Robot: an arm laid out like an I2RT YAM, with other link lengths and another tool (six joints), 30 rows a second.
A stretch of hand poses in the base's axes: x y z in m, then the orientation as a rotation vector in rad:
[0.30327 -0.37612 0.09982 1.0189 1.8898 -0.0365]
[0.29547 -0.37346 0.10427 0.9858 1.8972 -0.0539]
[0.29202 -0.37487 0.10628 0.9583 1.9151 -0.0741]
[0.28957 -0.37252 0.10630 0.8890 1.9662 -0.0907]
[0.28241 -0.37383 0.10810 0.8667 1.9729 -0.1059]
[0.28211 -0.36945 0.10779 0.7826 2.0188 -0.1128]
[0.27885 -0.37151 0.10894 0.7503 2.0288 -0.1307]
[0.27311 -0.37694 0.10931 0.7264 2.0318 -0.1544]
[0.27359 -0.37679 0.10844 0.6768 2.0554 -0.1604]
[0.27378 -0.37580 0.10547 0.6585 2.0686 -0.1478]
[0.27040 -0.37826 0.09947 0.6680 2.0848 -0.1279]
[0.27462 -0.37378 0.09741 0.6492 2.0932 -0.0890]
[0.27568 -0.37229 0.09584 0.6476 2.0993 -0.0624]
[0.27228 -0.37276 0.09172 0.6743 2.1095 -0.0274]
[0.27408 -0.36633 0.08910 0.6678 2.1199 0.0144]
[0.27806 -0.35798 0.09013 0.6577 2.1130 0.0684]
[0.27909 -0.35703 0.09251 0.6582 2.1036 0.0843]
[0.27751 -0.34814 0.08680 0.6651 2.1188 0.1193]
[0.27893 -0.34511 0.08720 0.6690 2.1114 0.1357]
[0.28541 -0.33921 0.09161 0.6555 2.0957 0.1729]
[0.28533 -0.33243 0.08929 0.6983 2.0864 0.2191]
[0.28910 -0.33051 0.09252 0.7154 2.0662 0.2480]
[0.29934 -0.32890 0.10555 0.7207 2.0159 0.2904]
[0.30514 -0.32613 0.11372 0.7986 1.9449 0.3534]
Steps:
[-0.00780 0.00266 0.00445 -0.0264 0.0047 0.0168]
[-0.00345 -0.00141 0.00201 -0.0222 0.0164 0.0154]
[-0.00245 0.00235 0.00002 -0.0319 0.0363 0.0539]
[-0.00716 -0.00131 0.00180 -0.0189 0.0065 0.0108]
[-0.00030 0.00438 -0.00031 -0.0327 0.0286 0.0656]
[-0.00326 -0.00206 0.00115 -0.0242 0.0091 0.0175]
[-0.00574 -0.00543 0.00037 -0.0258 0.0059 0.0080]
[0.00048 0.00015 -0.00087 -0.0205 0.0169 0.0366]
[0.00019 0.00099 -0.00297 0.0035 0.0067 0.0200]
[-0.00338 -0.00246 -0.00600 0.0212 0.0114 0.0038]
[0.00422 0.00448 -0.00206 0.0202 -0.0044 0.0291]
[0.00106 0.00149 -0.00157 0.0187 -0.0007 0.0121]
[-0.00340 -0.00047 -0.00412 0.0372 0.0061 -0.0036]
[0.00180 0.00643 -0.00262 0.0280 -0.0006 0.0218]
[0.00398 0.00835 0.00103 0.0321 -0.0195 0.0248]
[0.00103 0.00095 0.00238 0.0098 -0.0118 0.0032]
[-0.00158 0.00889 -0.00571 0.0296 0.0092 0.0117]
[0.00142 0.00303 0.00040 0.0120 -0.0091 0.0014]
[0.00648 0.00590 0.00441 0.0183 -0.0244 0.0187]
[-0.00008 0.00678 -0.00232 0.0495 -0.0058 -0.0140]
[0.00377 0.00192 0.00323 0.0253 -0.0190 -0.0065]
[0.01024 0.00161 0.01303 0.0269 -0.0519 -0.0027]
[0.00580 0.00277 0.00817 0.0738 -0.0514 -0.0478]

